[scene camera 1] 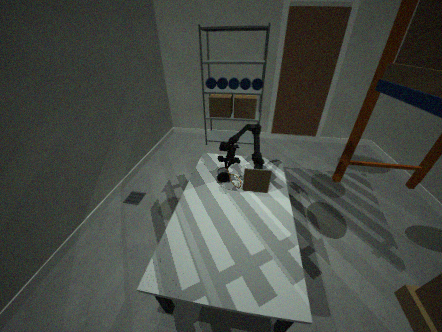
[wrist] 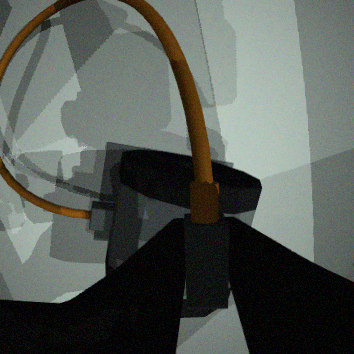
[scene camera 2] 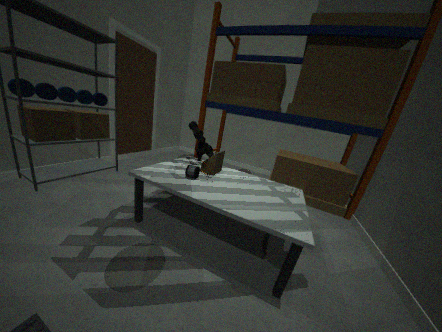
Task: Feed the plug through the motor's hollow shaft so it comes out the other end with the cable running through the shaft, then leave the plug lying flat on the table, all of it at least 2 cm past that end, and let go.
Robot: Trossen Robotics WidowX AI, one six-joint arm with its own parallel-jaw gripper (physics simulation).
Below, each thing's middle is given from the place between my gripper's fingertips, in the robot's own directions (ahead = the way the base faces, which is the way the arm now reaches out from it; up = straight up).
I see my gripper 1 cm to the left of the dark plug [wrist: 205, 244] and 1 cm below it.
